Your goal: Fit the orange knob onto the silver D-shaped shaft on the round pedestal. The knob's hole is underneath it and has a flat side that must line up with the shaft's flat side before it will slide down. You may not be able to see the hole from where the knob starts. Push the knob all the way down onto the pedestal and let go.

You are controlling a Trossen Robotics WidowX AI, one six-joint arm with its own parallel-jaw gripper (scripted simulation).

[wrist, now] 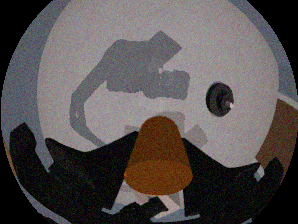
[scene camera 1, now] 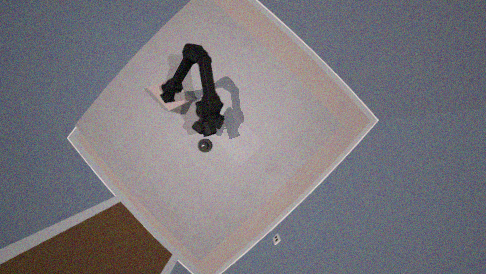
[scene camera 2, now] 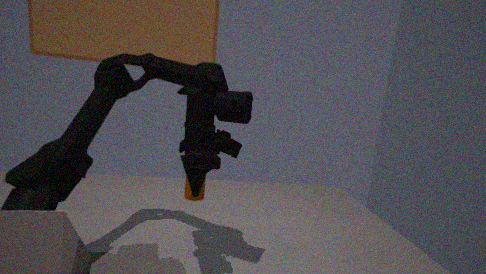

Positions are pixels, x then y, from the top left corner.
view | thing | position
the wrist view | gripper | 159, 139
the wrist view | orange knob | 159, 165
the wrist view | dark round pedestal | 219, 99
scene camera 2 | gripper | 194, 193
